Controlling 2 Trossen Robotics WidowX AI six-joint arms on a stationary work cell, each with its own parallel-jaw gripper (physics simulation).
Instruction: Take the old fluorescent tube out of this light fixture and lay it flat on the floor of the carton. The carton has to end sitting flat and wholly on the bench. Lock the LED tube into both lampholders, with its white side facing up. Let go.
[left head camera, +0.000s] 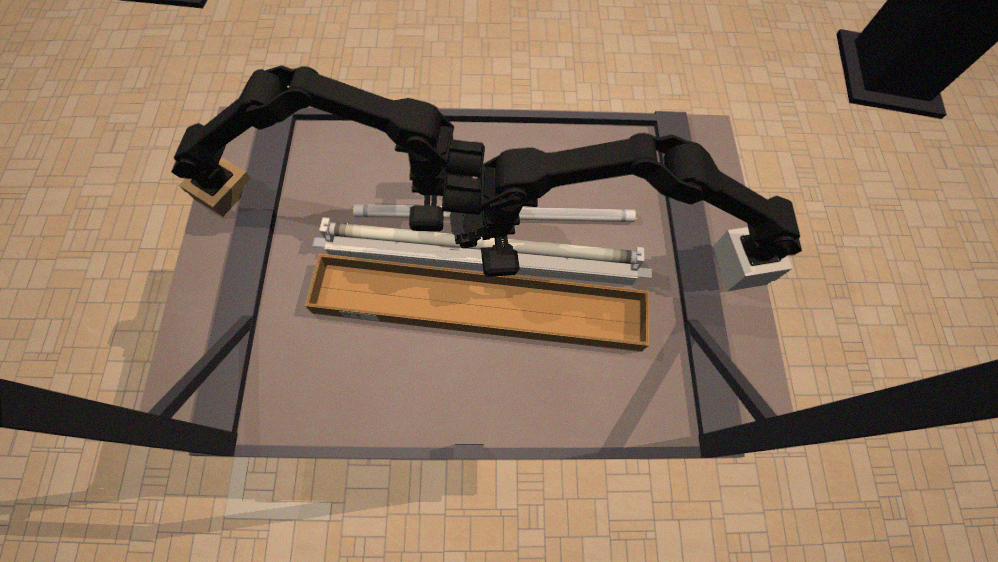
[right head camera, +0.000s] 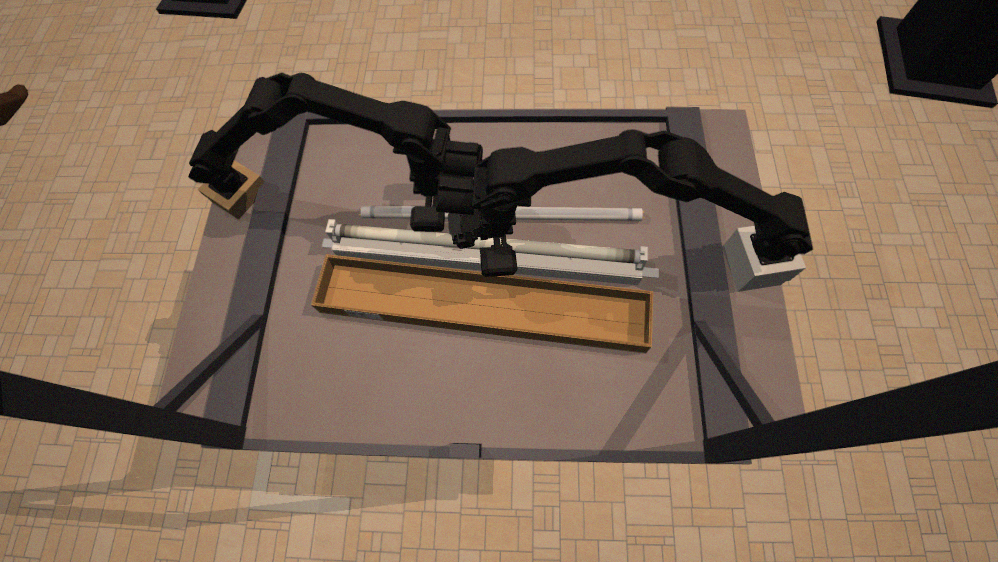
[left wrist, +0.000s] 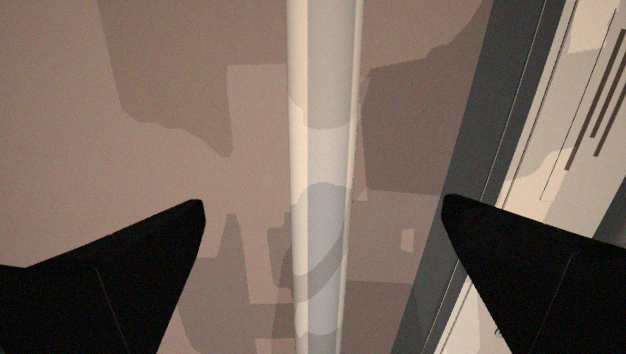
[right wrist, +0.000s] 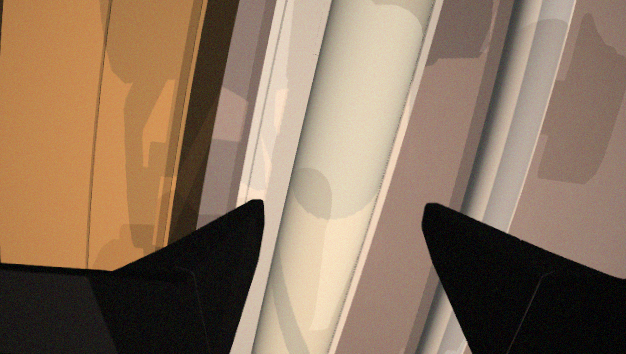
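Note:
The old fluorescent tube (left head camera: 391, 233) (right head camera: 391, 234) (right wrist: 350, 110) lies along the light fixture (left head camera: 377, 251) (left wrist: 595, 30) (right wrist: 302, 65), its ends at the left lampholder (left head camera: 325, 226) (right head camera: 331, 228) and right lampholder (left head camera: 638, 256) (right head camera: 642, 256). The thinner LED tube (left head camera: 586, 214) (right head camera: 586, 213) (left wrist: 327, 150) (right wrist: 520, 100) lies on the bench behind; I cannot tell its facing. The empty orange-brown carton (left head camera: 391, 289) (right head camera: 391, 291) (right wrist: 50, 125) sits in front. My left gripper (left wrist: 324, 208) is open above the LED tube. My right gripper (right wrist: 344, 213) is open above the old tube.
The two wrists stand close together over the middle, hiding parts of both tubes. A dark frame (left head camera: 230, 349) (right head camera: 240, 349) surrounds the bench area (left head camera: 419, 404) (right head camera: 433, 397). The carton lies close beside the fixture, roughly parallel to it.

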